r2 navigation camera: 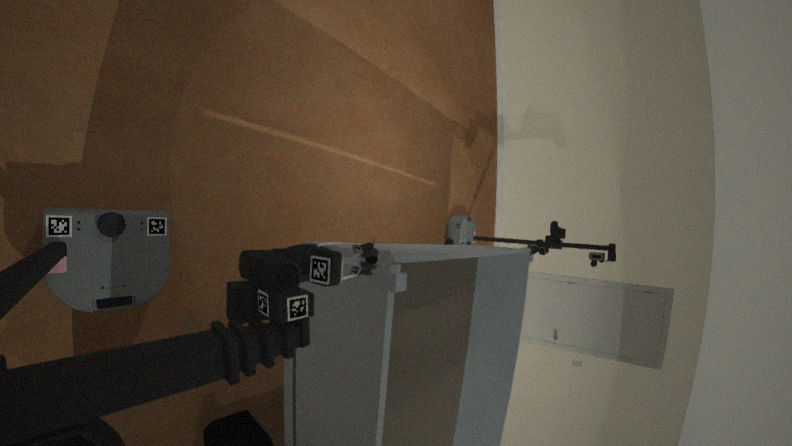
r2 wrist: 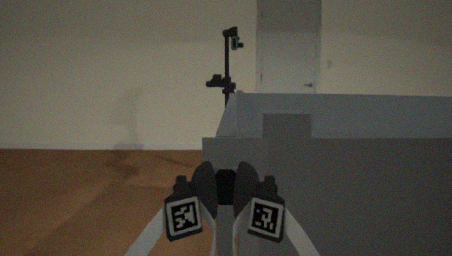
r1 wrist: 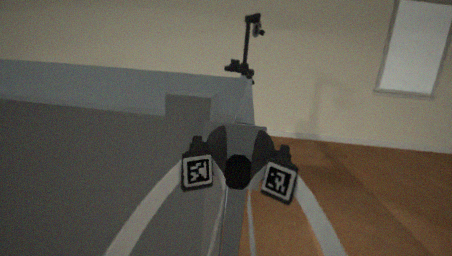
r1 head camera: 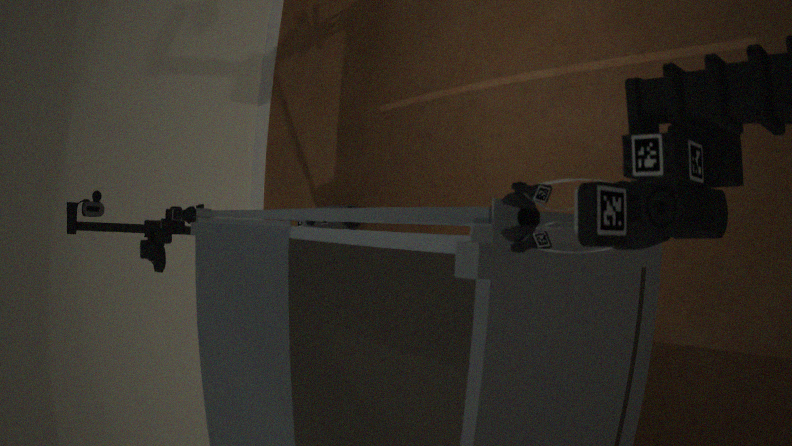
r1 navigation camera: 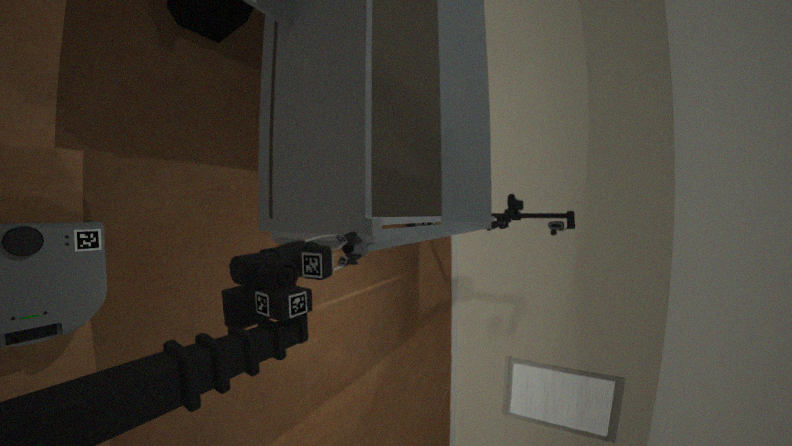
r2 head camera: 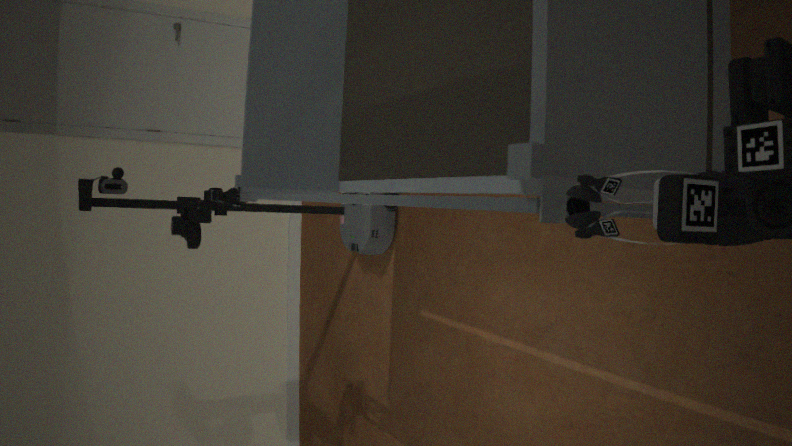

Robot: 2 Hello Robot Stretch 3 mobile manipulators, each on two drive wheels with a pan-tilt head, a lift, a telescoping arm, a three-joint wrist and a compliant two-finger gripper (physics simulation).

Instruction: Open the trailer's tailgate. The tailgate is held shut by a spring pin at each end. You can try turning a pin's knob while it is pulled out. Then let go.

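Note:
The grey trailer (r1 head camera: pixel 554 332) (r2 head camera: pixel 620 83) (r1 navigation camera: pixel 321 110) has its tailgate (r1 head camera: pixel 387 214) (r2 head camera: pixel 471 203) upright across the end, with a narrow gap beside the end frame. The r1 gripper (r1 head camera: pixel 523 217) (r1 navigation camera: pixel 349 248) (r1 wrist: pixel 238 167) is shut on the black knob (r1 wrist: pixel 238 173) of the pin at its end; the fingers touch it from both sides. The r2 gripper (r2 head camera: pixel 580 206) (r2 navigation camera: pixel 368 258) (r2 wrist: pixel 225 185) is shut on the black knob (r2 wrist: pixel 225 188) at the other end. How far either pin is drawn out is hidden.
Each head view shows the other robot's mast (r1 head camera: pixel 110 227) (r2 head camera: pixel 133 203) beyond the trailer's far side. That robot's base (r2 head camera: pixel 368 229) (r2 navigation camera: pixel 460 228) stands on the floor. A black block (r1 navigation camera: pixel 213 19) (r2 navigation camera: pixel 238 431) is beside the trailer. A door (r2 wrist: pixel 287 50) is in the wall behind.

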